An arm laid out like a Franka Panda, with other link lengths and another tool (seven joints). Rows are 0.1 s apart.
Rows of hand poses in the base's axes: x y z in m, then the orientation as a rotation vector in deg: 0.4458, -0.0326, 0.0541, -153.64, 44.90, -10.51; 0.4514, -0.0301, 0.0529, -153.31, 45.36, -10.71; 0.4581, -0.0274, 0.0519, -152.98, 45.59, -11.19; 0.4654, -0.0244, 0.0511, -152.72, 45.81, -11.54; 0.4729, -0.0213, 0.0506, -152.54, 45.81, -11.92; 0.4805, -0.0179, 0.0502, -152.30, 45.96, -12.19; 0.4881, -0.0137, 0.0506, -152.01, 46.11, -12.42; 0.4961, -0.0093, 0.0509, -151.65, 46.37, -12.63; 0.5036, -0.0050, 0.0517, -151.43, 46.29, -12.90; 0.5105, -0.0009, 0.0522, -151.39, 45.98, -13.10; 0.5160, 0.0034, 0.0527, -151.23, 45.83, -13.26; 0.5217, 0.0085, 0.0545, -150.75, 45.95, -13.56; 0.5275, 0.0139, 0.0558, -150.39, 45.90, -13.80
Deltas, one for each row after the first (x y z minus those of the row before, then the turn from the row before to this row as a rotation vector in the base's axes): 0.0056, 0.0025, -0.0012, 0.17, -0.14, -0.38; 0.0067, 0.0027, -0.0010, 0.14, -0.36, -0.26; 0.0073, 0.0030, -0.0008, 0.11, -0.26, -0.23; 0.0075, 0.0031, -0.0005, 0.07, -0.30, -0.07; 0.0076, 0.0034, -0.0004, 0.12, -0.21, -0.17; 0.0076, 0.0042, 0.0004, 0.18, -0.20, -0.17; 0.0080, 0.0044, 0.0003, 0.23, -0.19, -0.26; 0.0075, 0.0043, 0.0008, 0.14, -0.26, -0.01; 0.0069, 0.0041, 0.0005, 0.04, -0.20, 0.18; 0.0055, 0.0043, 0.0005, 0.13, -0.18, 0.06; 0.0057, 0.0051, 0.0018, 0.34, -0.31, -0.19; 0.0058, 0.0054, 0.0013, 0.27, -0.27, -0.05
